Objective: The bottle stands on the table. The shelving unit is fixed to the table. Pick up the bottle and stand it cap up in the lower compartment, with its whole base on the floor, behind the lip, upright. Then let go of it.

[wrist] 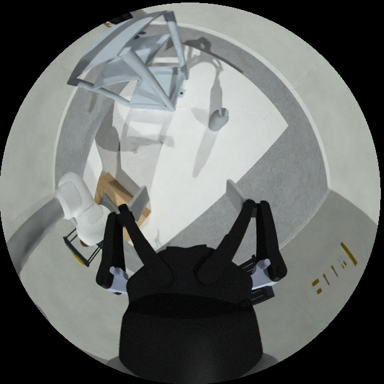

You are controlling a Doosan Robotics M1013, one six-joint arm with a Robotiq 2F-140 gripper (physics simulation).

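Observation:
The grey bottle [218, 120] stands on the pale table [255, 135], right of the upper middle of the wrist view, with a long shadow beside it. The light blue-grey shelving unit [148, 78] stands at the upper left of the bottle, seen at a slant from above; part of its lower floor shows between its posts. My gripper [186, 189] is wide open and empty, in the lower middle of the view. The bottle is beyond the fingertips, apart from them, towards the right finger's side. The lip is hard to make out from here.
A wooden base [112, 189] is at the left, partly hidden by the left finger pad. The robot's white arm [80, 200] is beside it. A black-framed cart [71, 240] stands on the floor at the lower left.

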